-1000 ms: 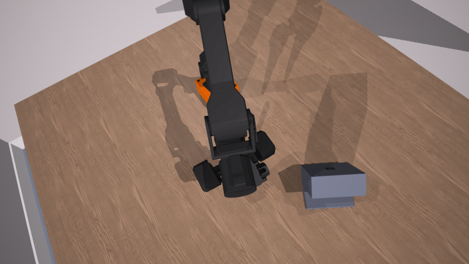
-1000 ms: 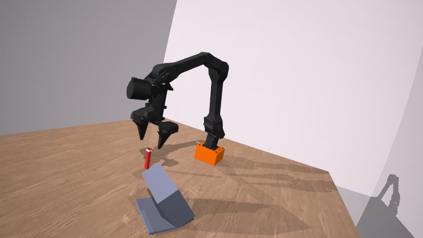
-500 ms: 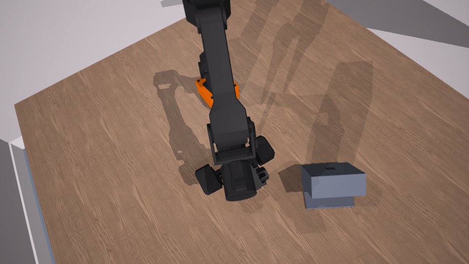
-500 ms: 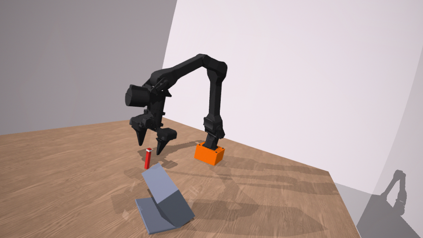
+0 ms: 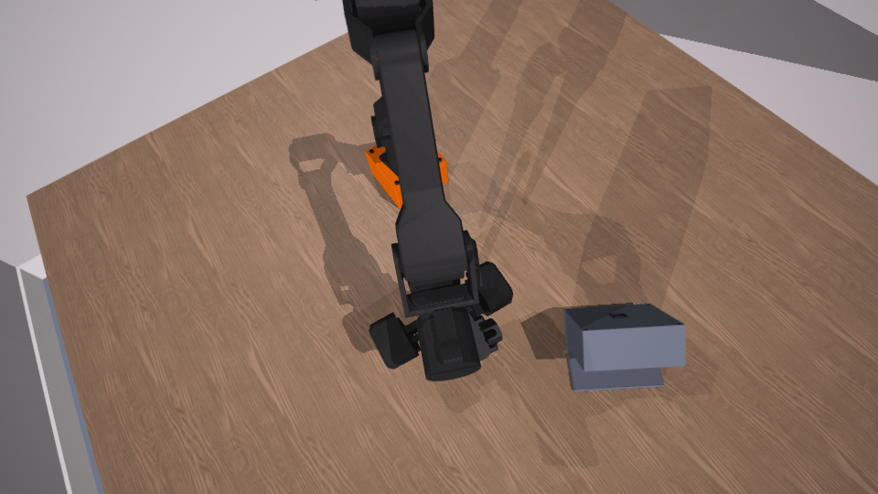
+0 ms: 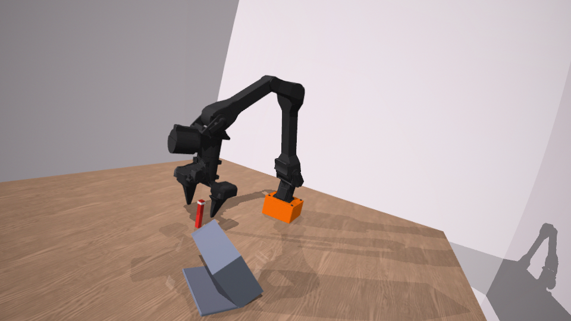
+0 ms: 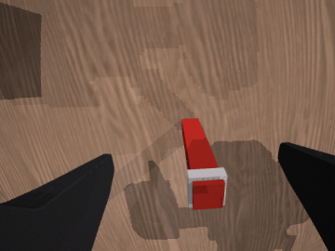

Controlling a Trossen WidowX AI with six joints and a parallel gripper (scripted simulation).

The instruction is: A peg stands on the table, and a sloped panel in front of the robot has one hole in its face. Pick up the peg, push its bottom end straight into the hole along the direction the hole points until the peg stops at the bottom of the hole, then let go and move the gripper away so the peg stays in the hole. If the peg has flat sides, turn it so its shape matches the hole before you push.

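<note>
My gripper tip is now 1 cm below the red peg. Also, from my gripper tip: sloped panel (17 cm ahead, 18 cm to the left, 1 cm above); flat grey foot plate (19 cm ahead, 16 cm to the left, 5 cm below).
</note>
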